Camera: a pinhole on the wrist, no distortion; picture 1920 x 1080 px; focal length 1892.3 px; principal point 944.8 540.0 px. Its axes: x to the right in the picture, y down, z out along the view. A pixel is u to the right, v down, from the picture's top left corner.
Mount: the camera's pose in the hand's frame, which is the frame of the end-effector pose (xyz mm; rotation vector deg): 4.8 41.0 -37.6 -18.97 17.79 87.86
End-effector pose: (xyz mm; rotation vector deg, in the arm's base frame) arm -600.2 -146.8 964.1 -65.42 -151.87 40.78
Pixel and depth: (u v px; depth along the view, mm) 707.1 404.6 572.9
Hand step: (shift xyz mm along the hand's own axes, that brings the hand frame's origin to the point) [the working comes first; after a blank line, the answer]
In the camera's frame: -72.0 -41.0 572.9

38.9 202.8 517.1
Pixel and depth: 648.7 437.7 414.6
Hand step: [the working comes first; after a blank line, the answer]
In the camera's frame: -64.9 -22.4 414.6

22.0 146.4 368.8
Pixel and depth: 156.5 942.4 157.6
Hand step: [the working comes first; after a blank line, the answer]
In the camera's frame: -65.7 33.5 157.6

-31.3 43.9 132.6
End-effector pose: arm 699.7 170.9 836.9 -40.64 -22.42 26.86
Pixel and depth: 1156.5 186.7 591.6
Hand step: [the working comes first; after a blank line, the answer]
In the camera's frame: 66.2 -110.5 591.6

110.3 336.3 480.3
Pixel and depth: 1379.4 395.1 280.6
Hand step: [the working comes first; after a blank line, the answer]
In the camera's frame: 64.4 -21.5 280.6

24.5 211.7 194.4
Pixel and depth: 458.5 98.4 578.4
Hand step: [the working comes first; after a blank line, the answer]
In the camera's frame: -148.6 -135.0 578.4

131.6 133.7 554.2
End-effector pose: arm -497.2 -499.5 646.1 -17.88 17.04 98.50
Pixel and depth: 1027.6 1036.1 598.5
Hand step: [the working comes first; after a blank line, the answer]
In the camera's frame: 26.2 156.9 598.5

-157.7 305.1 498.5
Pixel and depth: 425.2 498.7 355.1
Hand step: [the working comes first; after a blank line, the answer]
In the camera's frame: -97.5 -7.8 355.1

7.4 93.0 327.0
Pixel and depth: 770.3 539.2 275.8
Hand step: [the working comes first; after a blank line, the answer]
In the camera's frame: -25.4 -0.1 275.8

1.7 127.6 225.5
